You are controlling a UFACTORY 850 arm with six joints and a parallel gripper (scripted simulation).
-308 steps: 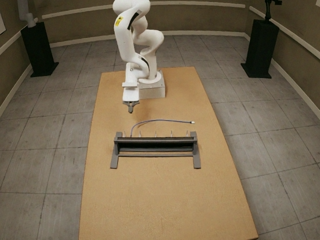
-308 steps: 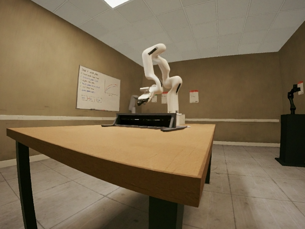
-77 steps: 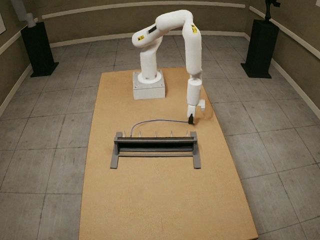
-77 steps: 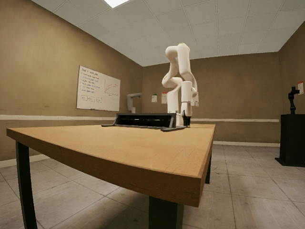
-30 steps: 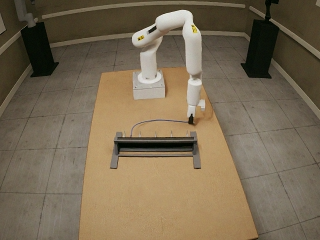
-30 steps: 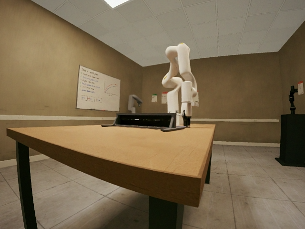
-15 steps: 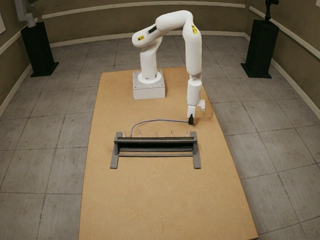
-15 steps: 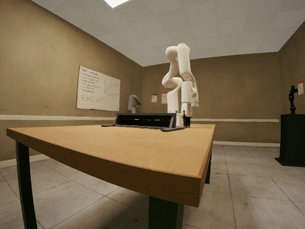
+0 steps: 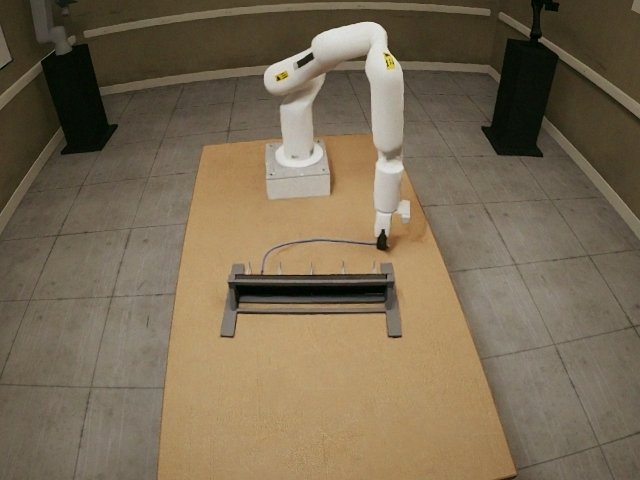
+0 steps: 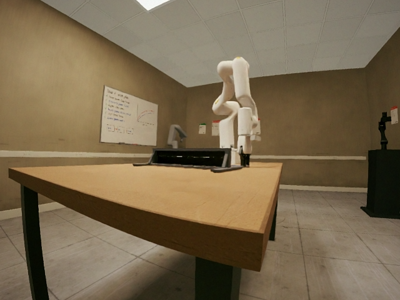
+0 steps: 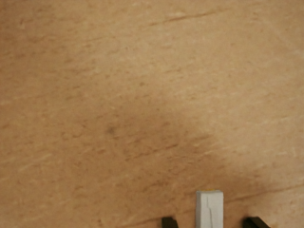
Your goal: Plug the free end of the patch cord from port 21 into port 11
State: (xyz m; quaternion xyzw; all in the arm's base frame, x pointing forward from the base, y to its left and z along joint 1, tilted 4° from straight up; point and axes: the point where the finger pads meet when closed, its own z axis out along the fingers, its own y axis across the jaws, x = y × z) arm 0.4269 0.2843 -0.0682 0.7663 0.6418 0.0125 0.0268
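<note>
My gripper is now 20 mm to the right of the white plug and 20 mm above it.
</note>
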